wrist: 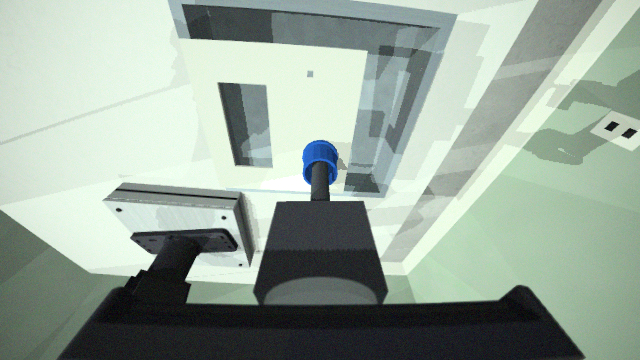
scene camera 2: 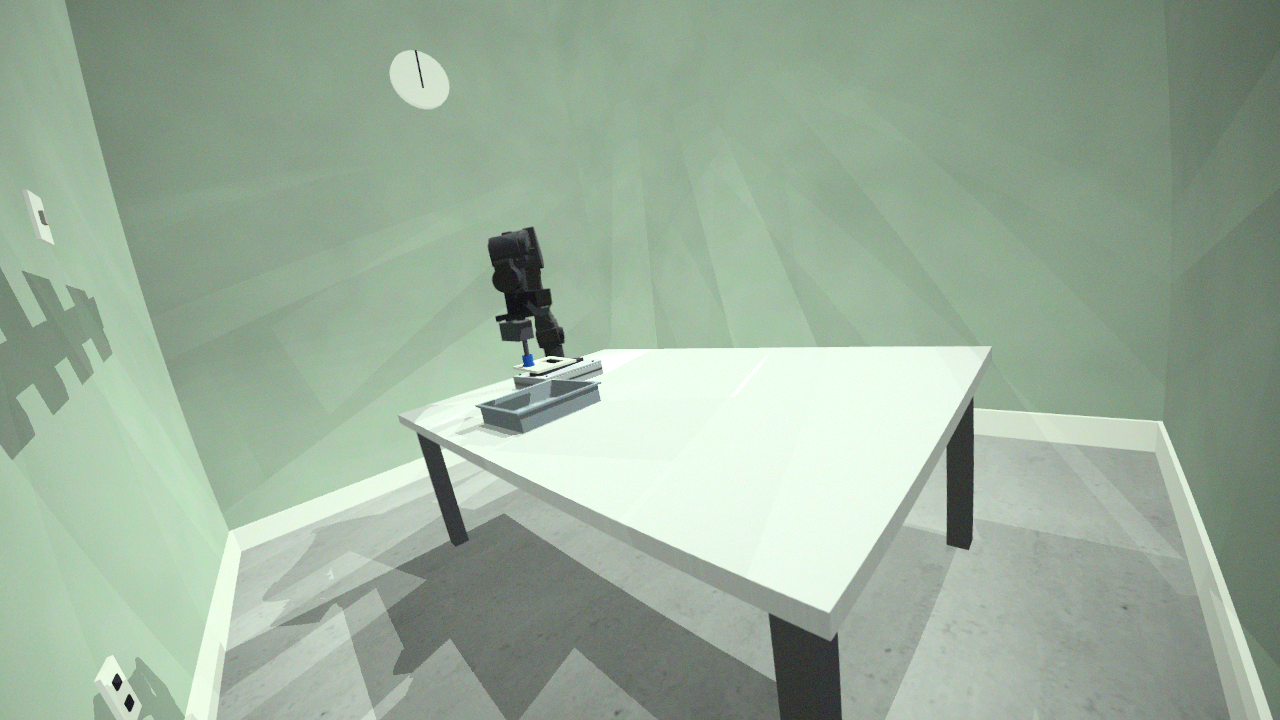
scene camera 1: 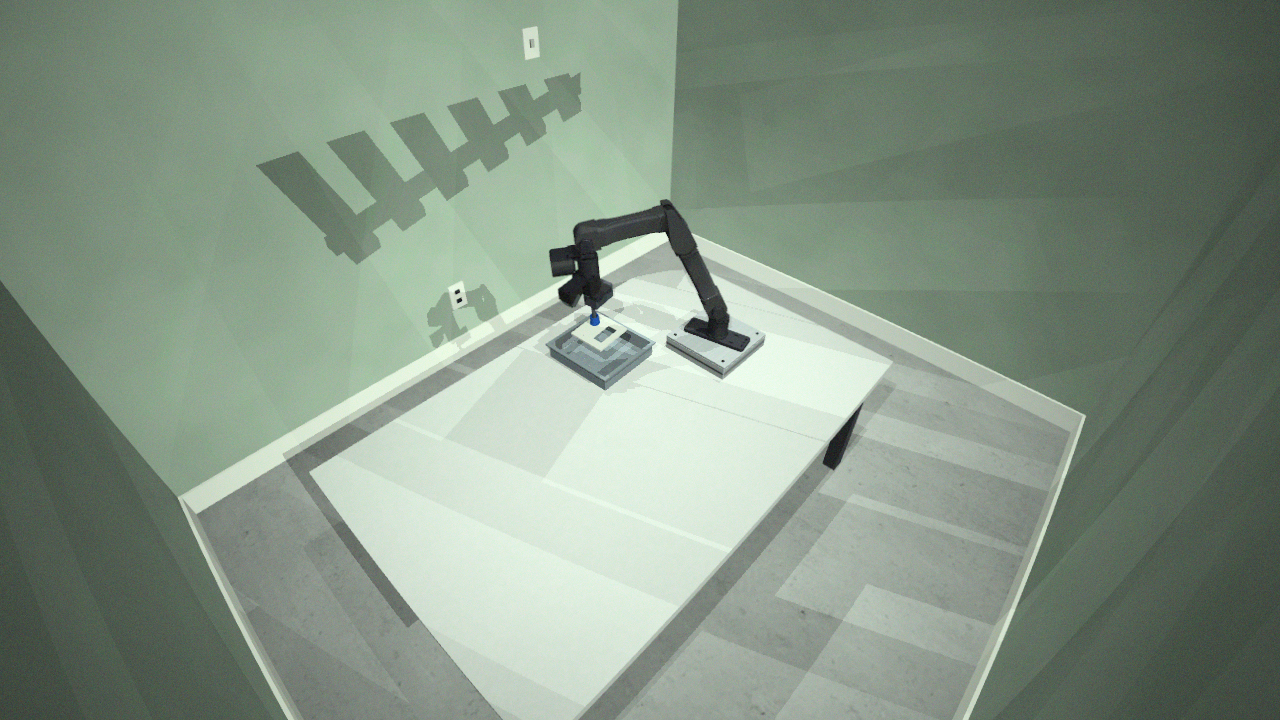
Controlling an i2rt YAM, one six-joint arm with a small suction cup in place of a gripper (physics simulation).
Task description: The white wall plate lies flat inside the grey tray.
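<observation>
The white wall plate (scene camera 1: 587, 334) (scene camera 2: 538, 367) (wrist: 290, 110) has a rectangular cutout and a small square hole. It hangs roughly level from my blue suction cup (scene camera 1: 594, 319) (scene camera 2: 528, 360) (wrist: 320, 160), which is shut on its face, off to one side of the cutout. The grey tray (scene camera 1: 605, 381) (scene camera 2: 556, 411) (wrist: 320, 10) stands on the table. In scene camera 2 a gap shows between the plate and the tray's rim, so the plate is above the tray. In the wrist view the plate covers much of the tray's opening; its near edge overlaps the near rim.
The arm's light grey base block (scene camera 1: 723, 362) (wrist: 175, 215) stands beside the tray on the white table (scene camera 1: 537, 501) (scene camera 2: 716, 465). A green wall with an outlet (scene camera 1: 458, 295) (wrist: 617, 129) rises past the table's edge on the tray's side.
</observation>
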